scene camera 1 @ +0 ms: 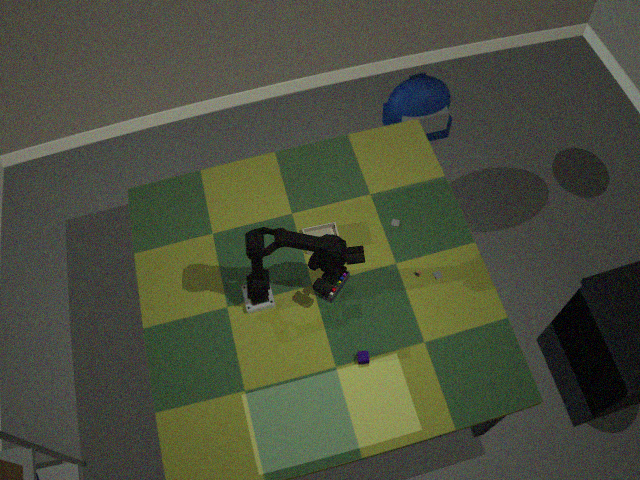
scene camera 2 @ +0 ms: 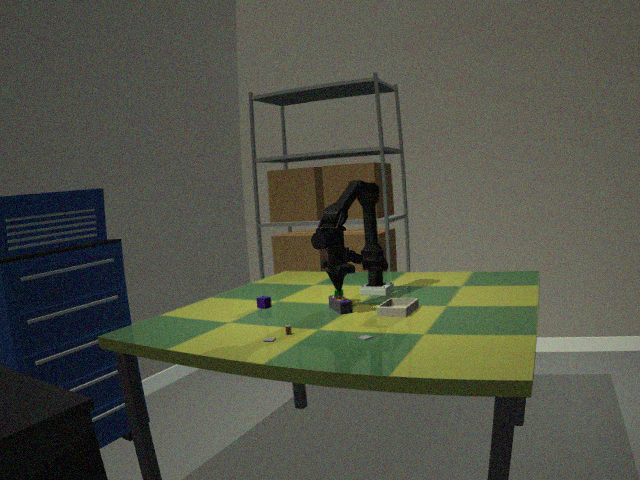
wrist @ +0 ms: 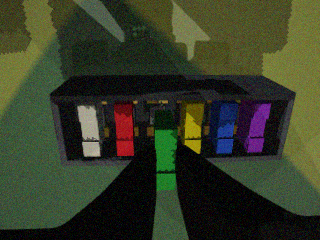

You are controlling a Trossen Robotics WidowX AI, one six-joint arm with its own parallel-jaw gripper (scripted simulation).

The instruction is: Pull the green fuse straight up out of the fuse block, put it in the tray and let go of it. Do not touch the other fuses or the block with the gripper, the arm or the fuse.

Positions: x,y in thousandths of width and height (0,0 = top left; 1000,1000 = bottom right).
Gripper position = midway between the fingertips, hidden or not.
my gripper: scene camera 1 523,586; scene camera 2 529,607; wrist 514,644
